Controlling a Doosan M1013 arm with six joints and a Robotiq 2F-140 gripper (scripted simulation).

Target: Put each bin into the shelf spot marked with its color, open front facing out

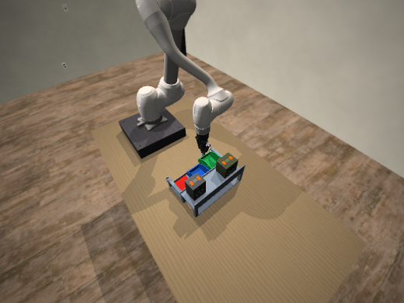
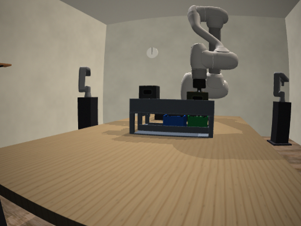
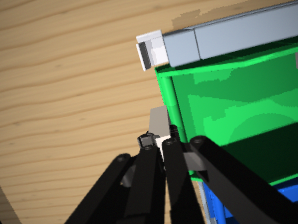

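Right now my hand is 10 cm short of the green bin and 1 cm above it. The rest, counted from my hand: blue bin (12 cm to the right, 11 cm ahead, 2 cm below); then olive box (21 cm ahead, 9 cm above, 1 cm to the right); then black box (24 cm to the right, 20 cm ahead, 10 cm above).
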